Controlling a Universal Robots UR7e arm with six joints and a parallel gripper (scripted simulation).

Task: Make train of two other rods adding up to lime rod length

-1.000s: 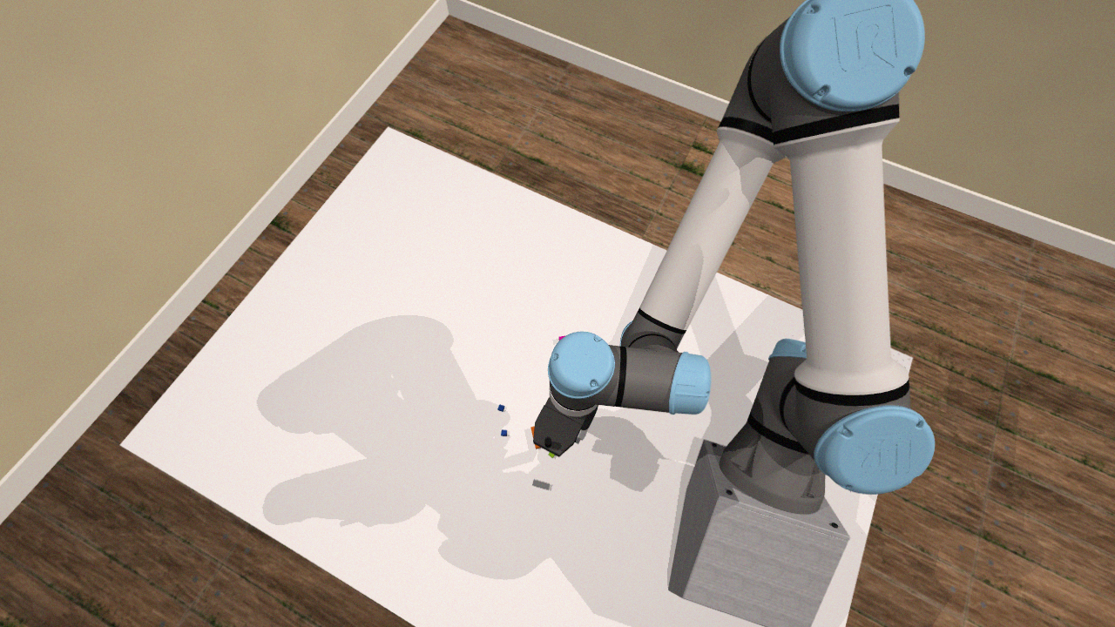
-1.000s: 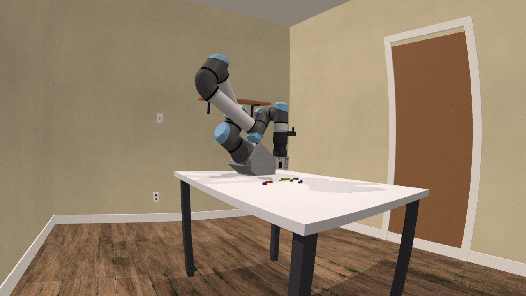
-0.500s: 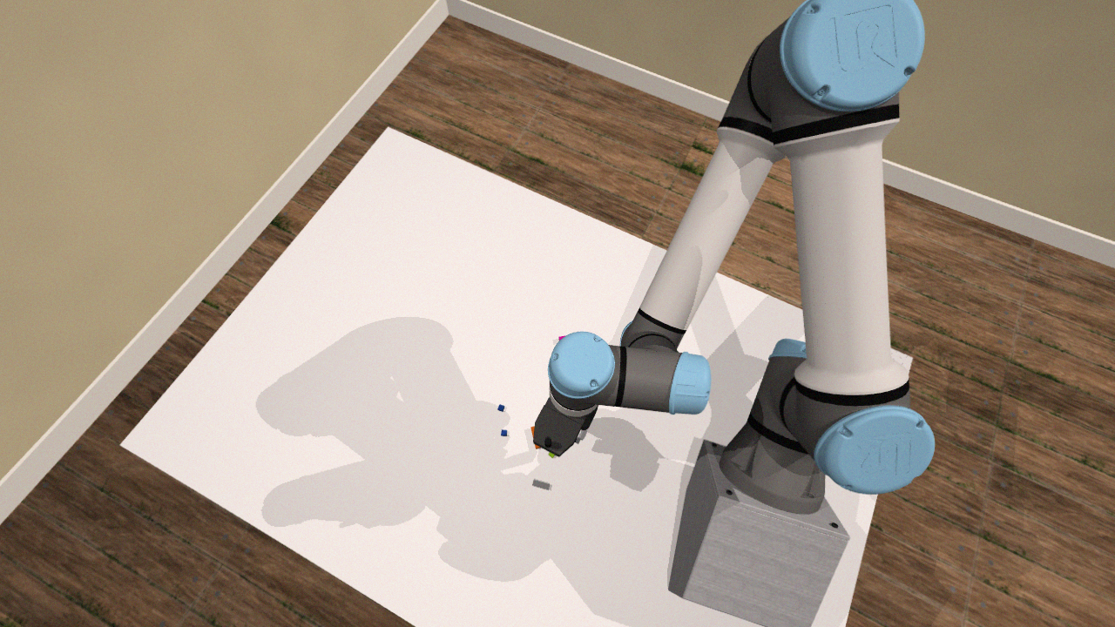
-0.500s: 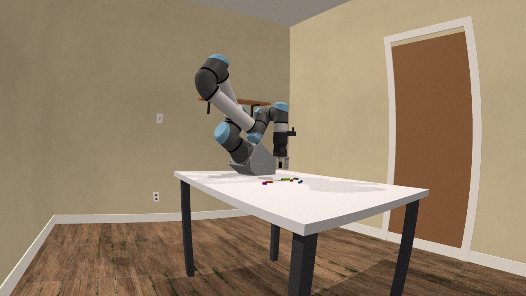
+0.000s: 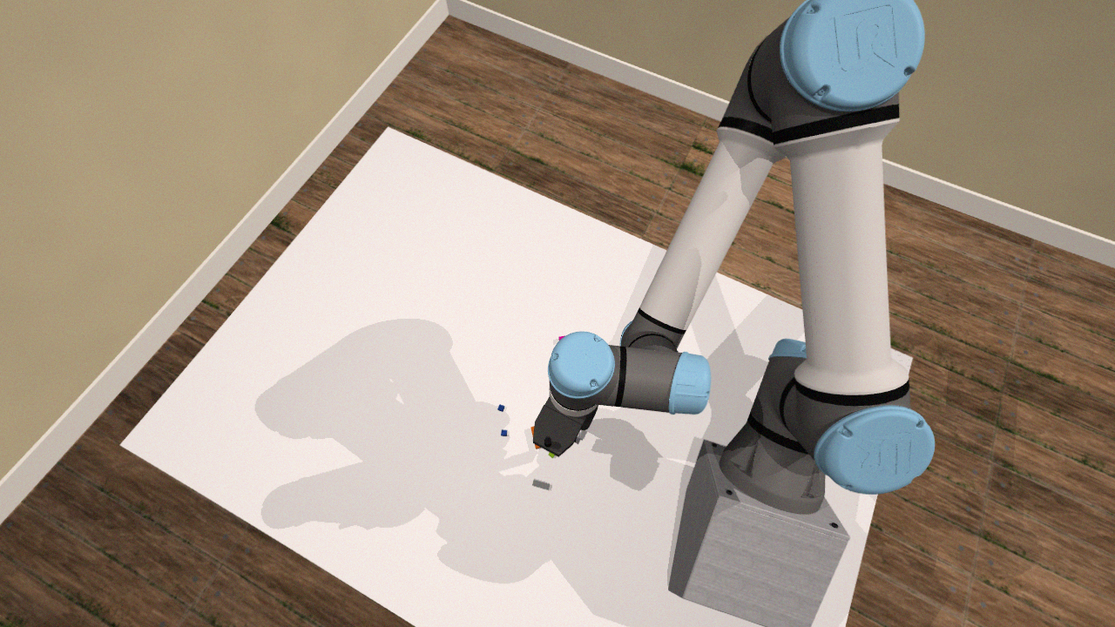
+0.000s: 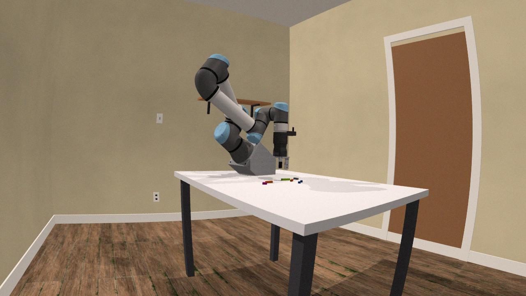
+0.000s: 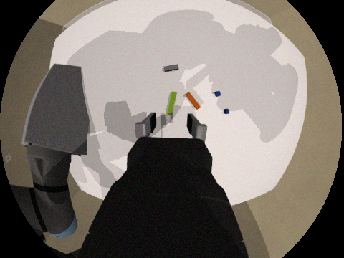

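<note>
Now: the lime rod 8 cm below my hand and 2 cm to the left of it. From my hand the other things lie so: magenta rod 18 cm to the right, 8 cm below, 7 cm ahead; grey rod 10 cm to the left, 8 cm below.
</note>
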